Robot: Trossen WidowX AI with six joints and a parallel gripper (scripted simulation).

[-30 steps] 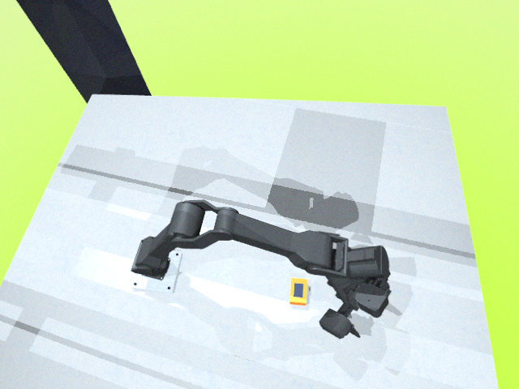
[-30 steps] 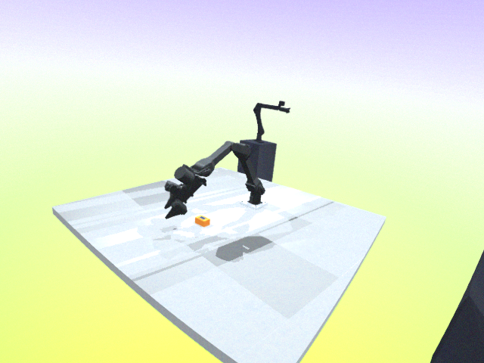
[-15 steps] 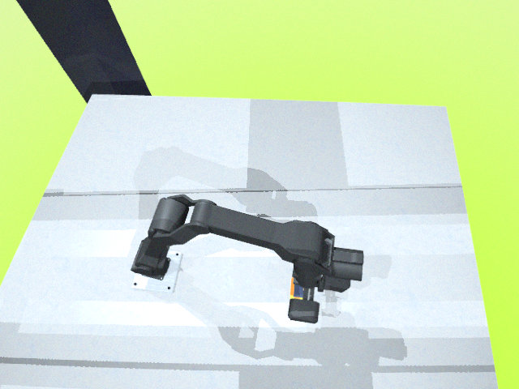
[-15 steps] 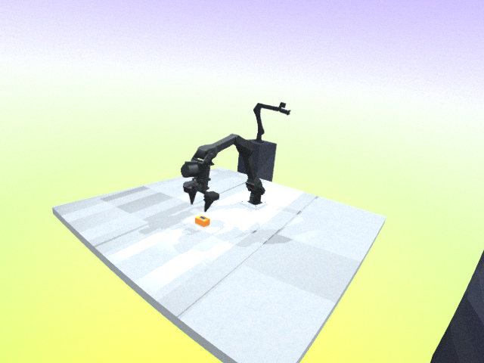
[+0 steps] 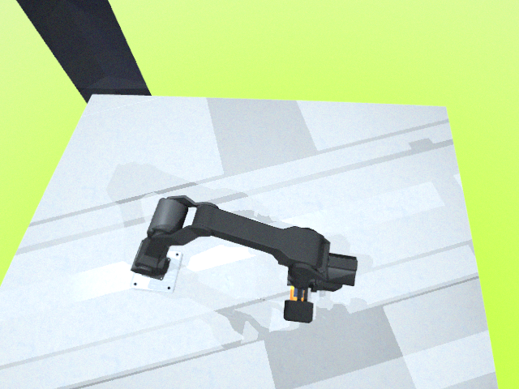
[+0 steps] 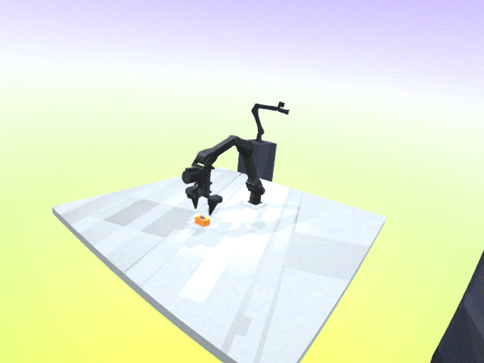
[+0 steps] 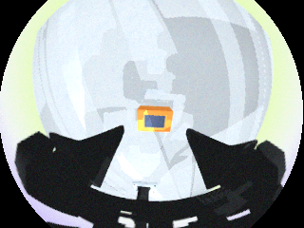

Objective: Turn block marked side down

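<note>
My gripper tip is now 4 cm above the orange block.
</note>
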